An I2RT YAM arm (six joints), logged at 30 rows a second.
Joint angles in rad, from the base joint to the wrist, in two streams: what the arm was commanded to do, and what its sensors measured. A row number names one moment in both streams.
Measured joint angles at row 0: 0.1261, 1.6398, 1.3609, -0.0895, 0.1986, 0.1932
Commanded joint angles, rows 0 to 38: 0.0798, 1.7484, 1.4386, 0.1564, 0.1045, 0.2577; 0.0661, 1.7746, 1.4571, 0.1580, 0.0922, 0.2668; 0.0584, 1.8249, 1.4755, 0.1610, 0.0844, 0.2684; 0.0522, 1.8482, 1.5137, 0.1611, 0.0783, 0.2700; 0.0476, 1.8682, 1.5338, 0.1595, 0.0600, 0.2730; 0.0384, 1.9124, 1.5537, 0.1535, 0.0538, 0.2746; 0.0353, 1.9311, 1.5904, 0.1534, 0.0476, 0.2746; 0.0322, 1.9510, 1.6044, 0.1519, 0.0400, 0.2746; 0.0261, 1.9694, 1.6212, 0.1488, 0.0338, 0.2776; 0.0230, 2.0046, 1.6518, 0.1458, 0.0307, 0.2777; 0.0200, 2.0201, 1.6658, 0.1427, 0.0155, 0.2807; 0.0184, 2.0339, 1.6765, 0.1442, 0.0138, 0.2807; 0.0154, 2.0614, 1.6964, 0.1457, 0.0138, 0.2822; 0.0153, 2.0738, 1.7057, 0.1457, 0.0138, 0.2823; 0.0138, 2.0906, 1.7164, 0.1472, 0.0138, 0.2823; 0.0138, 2.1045, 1.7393, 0.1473, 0.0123, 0.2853; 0.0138, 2.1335, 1.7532, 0.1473, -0.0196, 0.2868; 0.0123, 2.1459, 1.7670, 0.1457, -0.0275, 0.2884; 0.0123, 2.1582, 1.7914, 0.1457, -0.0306, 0.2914; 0.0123, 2.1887, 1.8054, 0.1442, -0.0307, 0.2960; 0.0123, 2.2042, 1.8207, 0.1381, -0.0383, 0.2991; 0.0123, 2.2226, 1.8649, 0.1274, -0.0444, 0.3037; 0.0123, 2.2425, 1.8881, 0.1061, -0.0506, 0.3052; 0.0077, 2.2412, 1.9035, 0.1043, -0.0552, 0.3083; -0.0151, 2.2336, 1.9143, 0.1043, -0.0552, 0.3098; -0.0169, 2.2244, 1.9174, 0.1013, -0.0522, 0.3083; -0.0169, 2.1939, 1.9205, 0.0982, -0.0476, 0.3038; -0.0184, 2.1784, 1.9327, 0.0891, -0.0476, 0.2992; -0.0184, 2.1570, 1.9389, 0.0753, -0.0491, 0.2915; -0.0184, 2.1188, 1.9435, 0.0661, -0.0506, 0.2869; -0.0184, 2.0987, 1.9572, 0.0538, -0.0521, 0.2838; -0.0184, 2.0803, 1.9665, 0.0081, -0.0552, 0.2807; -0.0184, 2.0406, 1.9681, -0.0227, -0.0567, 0.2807; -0.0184, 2.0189, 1.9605, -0.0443, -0.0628, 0.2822; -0.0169, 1.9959, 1.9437, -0.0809, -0.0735, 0.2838; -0.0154, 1.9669, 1.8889, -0.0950, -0.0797, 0.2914; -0.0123, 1.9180, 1.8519, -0.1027, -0.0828, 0.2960; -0.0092, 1.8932, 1.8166, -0.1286, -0.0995, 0.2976; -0.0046, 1.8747, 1.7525, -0.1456, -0.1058, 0.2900
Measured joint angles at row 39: -0.0216, 2.0480, 1.8606, -0.0799, -0.0566, 0.2939
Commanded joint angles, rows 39 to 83: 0.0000, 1.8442, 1.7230, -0.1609, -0.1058, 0.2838; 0.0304, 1.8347, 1.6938, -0.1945, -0.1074, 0.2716; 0.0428, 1.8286, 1.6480, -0.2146, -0.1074, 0.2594; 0.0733, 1.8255, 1.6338, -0.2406, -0.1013, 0.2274; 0.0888, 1.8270, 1.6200, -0.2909, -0.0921, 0.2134; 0.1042, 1.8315, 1.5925, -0.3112, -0.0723, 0.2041; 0.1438, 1.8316, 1.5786, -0.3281, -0.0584, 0.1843; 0.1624, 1.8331, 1.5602, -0.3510, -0.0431, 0.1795; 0.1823, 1.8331, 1.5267, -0.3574, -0.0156, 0.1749; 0.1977, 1.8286, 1.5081, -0.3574, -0.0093, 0.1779; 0.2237, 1.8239, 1.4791, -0.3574, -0.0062, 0.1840; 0.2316, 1.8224, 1.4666, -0.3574, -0.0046, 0.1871; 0.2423, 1.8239, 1.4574, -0.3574, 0.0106, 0.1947; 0.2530, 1.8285, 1.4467, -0.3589, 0.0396, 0.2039; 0.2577, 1.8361, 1.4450, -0.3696, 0.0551, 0.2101; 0.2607, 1.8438, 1.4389, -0.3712, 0.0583, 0.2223; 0.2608, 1.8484, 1.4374, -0.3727, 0.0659, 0.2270; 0.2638, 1.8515, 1.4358, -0.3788, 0.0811, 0.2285; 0.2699, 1.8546, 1.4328, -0.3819, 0.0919, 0.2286; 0.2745, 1.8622, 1.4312, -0.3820, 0.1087, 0.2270; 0.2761, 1.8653, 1.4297, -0.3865, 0.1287, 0.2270; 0.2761, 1.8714, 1.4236, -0.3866, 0.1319, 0.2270; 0.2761, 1.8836, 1.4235, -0.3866, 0.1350, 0.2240; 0.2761, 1.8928, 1.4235, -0.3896, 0.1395, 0.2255; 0.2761, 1.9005, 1.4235, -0.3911, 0.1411, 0.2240; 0.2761, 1.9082, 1.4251, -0.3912, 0.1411, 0.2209; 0.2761, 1.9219, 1.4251, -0.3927, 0.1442, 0.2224; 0.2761, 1.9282, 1.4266, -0.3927, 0.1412, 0.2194; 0.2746, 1.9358, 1.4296, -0.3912, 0.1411, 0.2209; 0.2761, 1.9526, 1.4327, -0.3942, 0.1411, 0.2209; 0.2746, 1.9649, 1.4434, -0.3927, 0.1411, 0.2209; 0.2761, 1.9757, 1.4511, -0.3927, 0.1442, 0.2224; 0.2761, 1.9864, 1.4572, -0.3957, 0.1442, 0.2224; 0.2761, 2.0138, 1.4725, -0.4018, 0.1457, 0.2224; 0.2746, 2.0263, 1.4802, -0.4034, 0.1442, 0.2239; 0.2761, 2.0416, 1.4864, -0.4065, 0.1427, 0.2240; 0.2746, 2.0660, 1.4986, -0.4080, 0.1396, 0.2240; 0.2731, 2.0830, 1.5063, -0.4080, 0.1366, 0.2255; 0.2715, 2.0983, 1.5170, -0.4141, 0.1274, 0.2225; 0.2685, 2.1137, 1.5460, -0.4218, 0.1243, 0.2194; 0.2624, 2.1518, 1.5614, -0.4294, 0.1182, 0.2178; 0.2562, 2.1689, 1.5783, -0.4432, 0.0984, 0.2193; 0.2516, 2.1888, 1.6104, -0.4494, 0.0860, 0.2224; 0.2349, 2.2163, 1.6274, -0.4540, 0.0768, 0.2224; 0.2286, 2.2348, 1.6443, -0.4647, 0.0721, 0.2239
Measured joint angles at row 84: 0.2646, 2.1426, 1.5810, -0.4385, 0.1307, 0.2131
